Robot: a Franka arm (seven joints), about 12 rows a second.
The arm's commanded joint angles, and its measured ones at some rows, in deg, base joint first. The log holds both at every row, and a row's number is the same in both.
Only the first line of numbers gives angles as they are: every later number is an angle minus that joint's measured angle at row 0.
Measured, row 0:
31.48 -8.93 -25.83 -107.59 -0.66 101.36 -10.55
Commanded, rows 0 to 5:
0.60 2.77 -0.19 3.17 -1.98 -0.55 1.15
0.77 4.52 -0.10 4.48 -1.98 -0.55 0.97
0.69 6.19 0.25 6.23 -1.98 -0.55 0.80
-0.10 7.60 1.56 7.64 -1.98 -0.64 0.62
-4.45 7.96 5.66 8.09 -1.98 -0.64 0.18
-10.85 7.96 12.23 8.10 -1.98 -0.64 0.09
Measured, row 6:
-2.91 6.02 4.35 5.24 -0.55 0.04 -0.04
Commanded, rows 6 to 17:
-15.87 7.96 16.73 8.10 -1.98 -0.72 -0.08
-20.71 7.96 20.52 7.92 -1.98 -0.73 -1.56
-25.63 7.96 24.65 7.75 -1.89 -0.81 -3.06
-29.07 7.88 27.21 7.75 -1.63 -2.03 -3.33
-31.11 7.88 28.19 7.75 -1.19 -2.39 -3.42
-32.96 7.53 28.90 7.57 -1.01 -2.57 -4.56
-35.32 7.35 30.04 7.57 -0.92 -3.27 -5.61
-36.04 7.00 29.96 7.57 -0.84 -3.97 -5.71
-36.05 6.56 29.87 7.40 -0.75 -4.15 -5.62
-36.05 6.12 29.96 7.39 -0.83 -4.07 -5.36
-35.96 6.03 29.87 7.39 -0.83 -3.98 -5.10
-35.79 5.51 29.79 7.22 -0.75 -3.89 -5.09
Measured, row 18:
-35.27 6.68 28.98 6.70 -0.61 -2.63 -5.21
